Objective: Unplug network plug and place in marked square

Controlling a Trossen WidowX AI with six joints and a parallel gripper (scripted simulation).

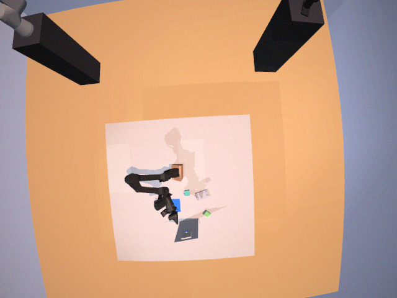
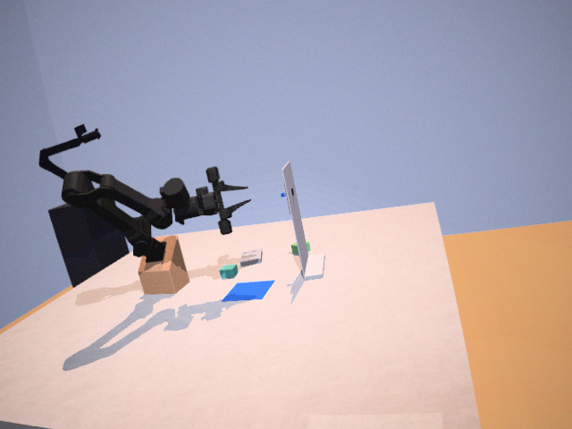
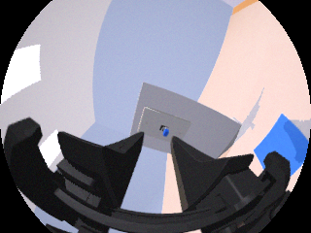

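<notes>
Now: the network plug 9 cm ahead of my gripper tip, 6 cm to the left of it and 2 cm below it. Round my gripper tip: blue marked square 26 cm below, 7 cm to the right, 4 cm behind; teal cube 24 cm below, 15 cm behind, 6 cm to the left; grey upright panel 12 cm below, 11 cm ahead, 6 cm to the left.
</notes>
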